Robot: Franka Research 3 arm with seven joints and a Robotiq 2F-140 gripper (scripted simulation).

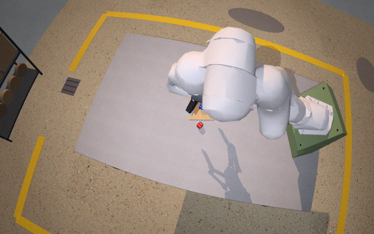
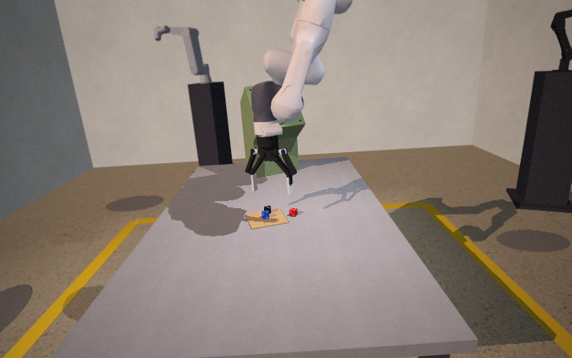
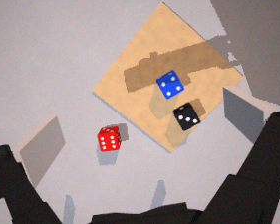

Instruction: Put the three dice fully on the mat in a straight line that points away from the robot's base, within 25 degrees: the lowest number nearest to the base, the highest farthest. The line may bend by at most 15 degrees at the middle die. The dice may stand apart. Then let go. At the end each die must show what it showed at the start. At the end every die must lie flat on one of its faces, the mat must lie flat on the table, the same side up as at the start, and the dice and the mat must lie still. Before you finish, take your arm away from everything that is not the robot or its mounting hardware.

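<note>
The red die lies 110 mm below my hand, 60 mm to the left of it and 50 mm behind it. The rest, counted from my hand: tan mat (120 mm below, 30 mm to the right); black die (100 mm below, 50 mm to the right, 40 mm behind); blue die (100 mm below, 30 mm to the right).
</note>
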